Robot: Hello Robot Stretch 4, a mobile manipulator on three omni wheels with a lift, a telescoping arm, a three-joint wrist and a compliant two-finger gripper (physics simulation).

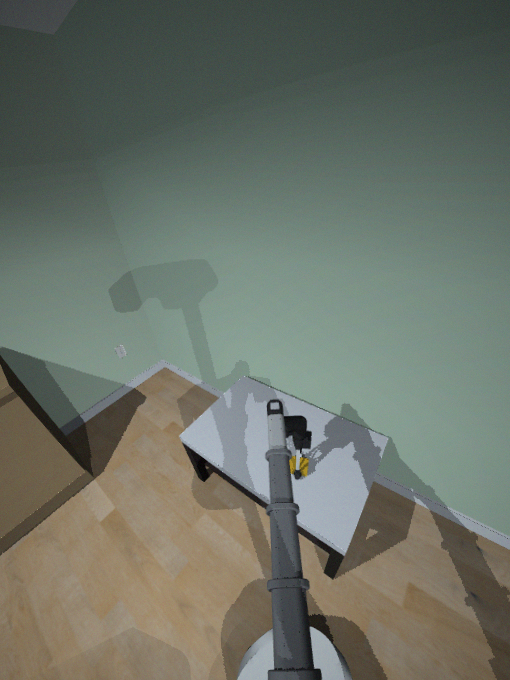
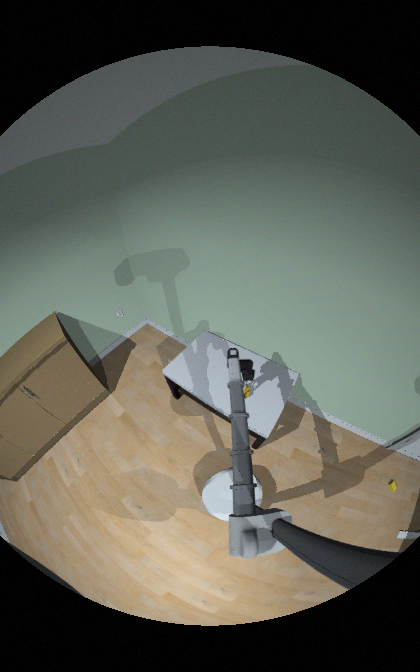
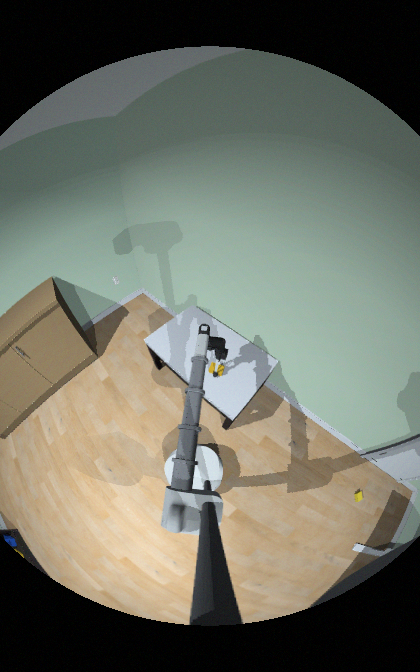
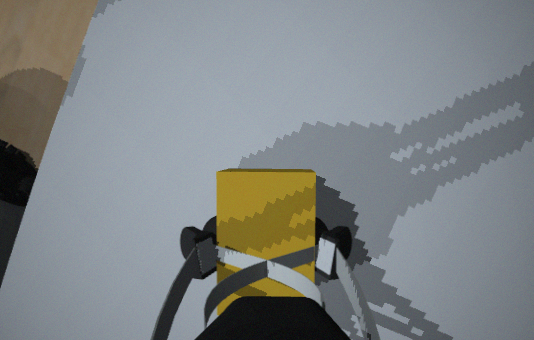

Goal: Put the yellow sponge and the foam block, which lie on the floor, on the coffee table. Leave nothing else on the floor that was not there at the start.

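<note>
My gripper is shut on a golden-yellow rectangular block, with a fingertip against each side. I cannot tell surely whether it is the sponge or the foam block. It is over the white top of the coffee table, with its shadow close beside it; whether it touches the top is unclear. A second, brighter yellow piece lies on the floor at the right, well apart from the table.
A brown cabinet stands at the left. Green walls meet behind the table. My white base is in front of the table. A white flat piece shows at the lower right.
</note>
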